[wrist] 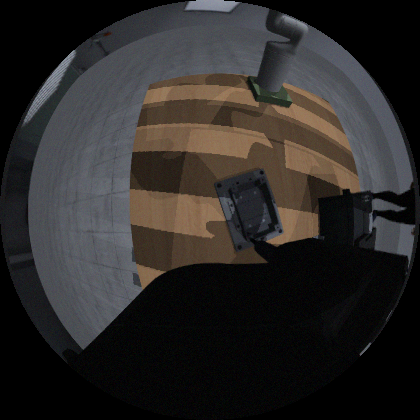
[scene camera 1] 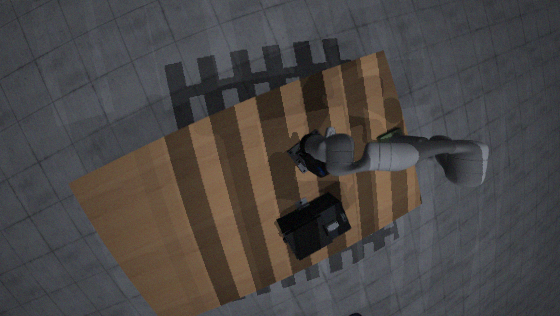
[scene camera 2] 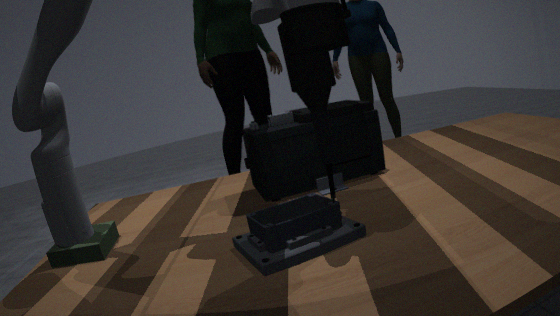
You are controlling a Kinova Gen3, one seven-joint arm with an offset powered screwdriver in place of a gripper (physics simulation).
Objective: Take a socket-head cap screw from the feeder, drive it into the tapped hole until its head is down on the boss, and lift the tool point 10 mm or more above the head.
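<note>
The black screwdriver, my gripper point(scene camera 2: 333, 201) point(wrist: 248, 239), points down with its thin bit tip at a corner boss of the dark open box-shaped housing point(scene camera 2: 295, 215) point(wrist: 256, 207). The tip looks to be at the boss top; any gap is too small to tell. The tapped hole is hidden at the tip, and no screw can be made out there in the dim light. The housing sits on a grey base plate point(scene camera 2: 352, 231) point(wrist: 223, 188) point(scene camera 1: 295, 152), partly under the arm in scene camera 1. The black feeder point(scene camera 1: 302, 240) point(scene camera 2: 280, 162) point(wrist: 334, 220) stands apart from it.
A small grey bracket point(scene camera 1: 302, 203) point(scene camera 2: 327, 184) is at the feeder's side. The arm's green base point(scene camera 1: 389, 134) point(scene camera 2: 82, 251) point(wrist: 272, 98) is at the table's edge. Two people, one in green point(scene camera 2: 227, 30) and one in blue point(scene camera 2: 367, 30), stand behind the table. Striped shadows cross the wooden table point(scene camera 1: 120, 185).
</note>
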